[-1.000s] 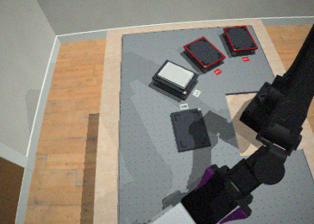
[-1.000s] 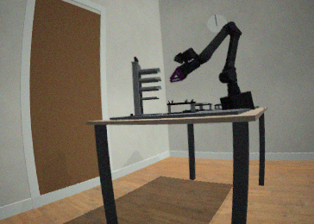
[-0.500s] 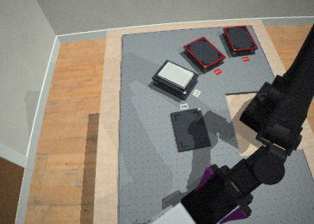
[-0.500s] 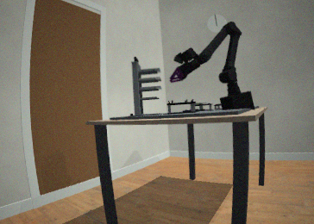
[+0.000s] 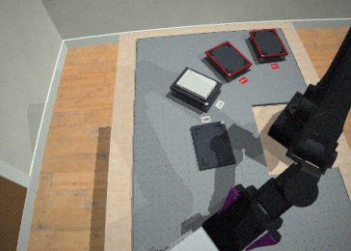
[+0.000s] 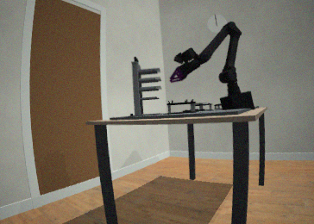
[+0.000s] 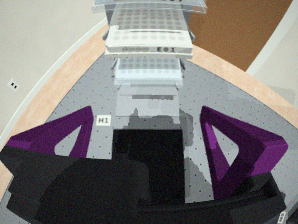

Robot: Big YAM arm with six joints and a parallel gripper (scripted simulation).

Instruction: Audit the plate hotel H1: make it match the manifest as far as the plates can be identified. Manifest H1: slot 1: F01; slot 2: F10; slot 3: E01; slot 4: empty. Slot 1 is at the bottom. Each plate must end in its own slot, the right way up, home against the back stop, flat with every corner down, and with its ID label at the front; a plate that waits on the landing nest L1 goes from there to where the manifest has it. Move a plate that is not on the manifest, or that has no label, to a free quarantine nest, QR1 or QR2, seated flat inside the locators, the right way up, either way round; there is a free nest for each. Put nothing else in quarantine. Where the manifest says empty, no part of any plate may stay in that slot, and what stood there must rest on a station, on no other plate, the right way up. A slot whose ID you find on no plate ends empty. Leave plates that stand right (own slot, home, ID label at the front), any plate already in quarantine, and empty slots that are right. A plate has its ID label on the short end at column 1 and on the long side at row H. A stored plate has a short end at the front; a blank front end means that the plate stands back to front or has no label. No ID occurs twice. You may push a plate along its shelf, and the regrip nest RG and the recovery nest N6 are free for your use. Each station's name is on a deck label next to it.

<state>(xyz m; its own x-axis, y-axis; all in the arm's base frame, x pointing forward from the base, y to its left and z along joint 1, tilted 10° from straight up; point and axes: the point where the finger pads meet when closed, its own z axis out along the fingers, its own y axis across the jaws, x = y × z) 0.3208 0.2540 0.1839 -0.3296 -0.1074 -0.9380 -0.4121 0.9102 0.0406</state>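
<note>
Now: the black nest 40 mm behind my hand, 20 mm to the right of it and 140 mm below it. The rest, counted from my hand: pale plate 110 mm ahead, 50 mm to the left, 60 mm above; then plate hotel 190 mm ahead, 80 mm to the left, 50 mm below; then H1 deck label 30 mm ahead, 120 mm to the left, 200 mm below.
</note>
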